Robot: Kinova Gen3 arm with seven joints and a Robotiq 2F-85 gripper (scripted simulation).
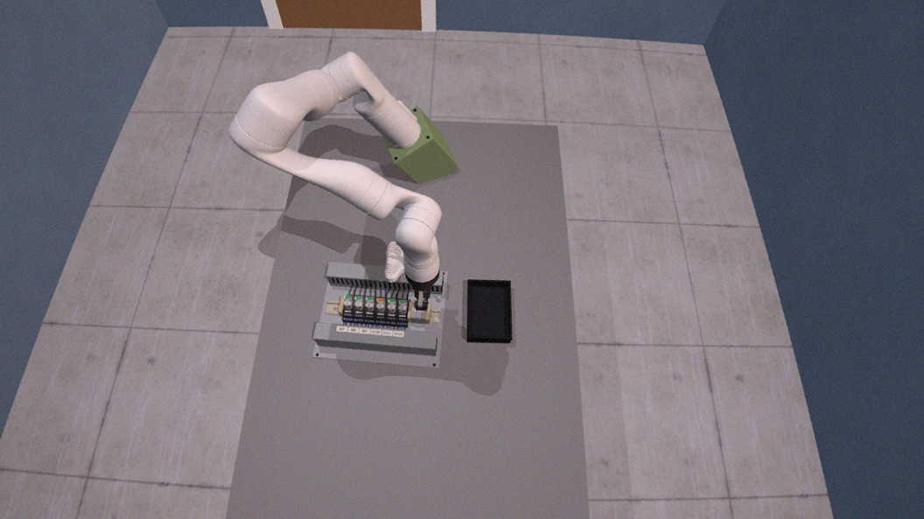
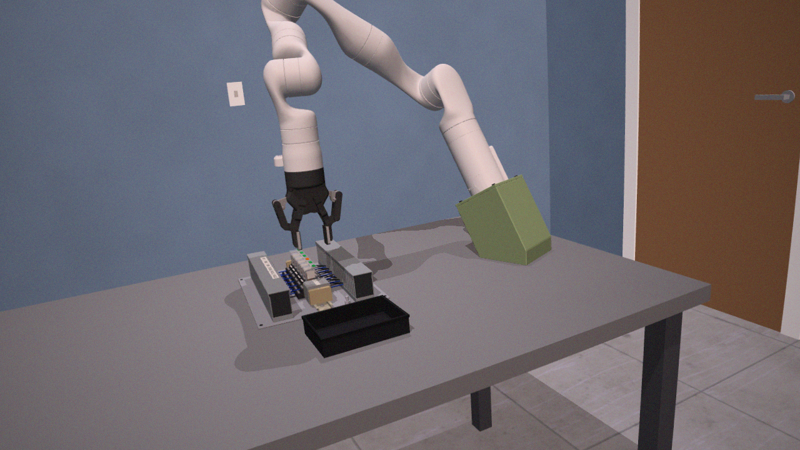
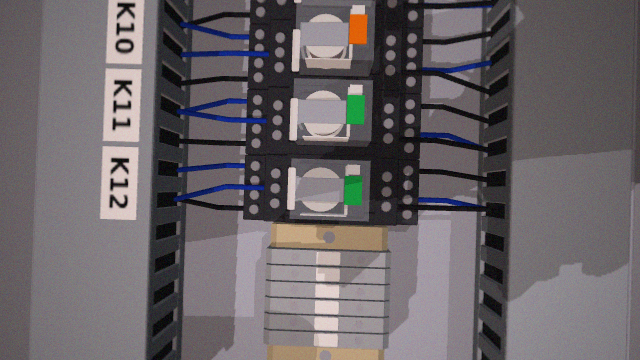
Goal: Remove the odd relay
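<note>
Right now my hand is 11 cm to the left of the relay and 9 cm above it. From my hand the other things lie so: black parts tray 16 cm to the left, 13 cm below, 2 cm behind; then relay panel 11 cm to the right, 11 cm below.
</note>
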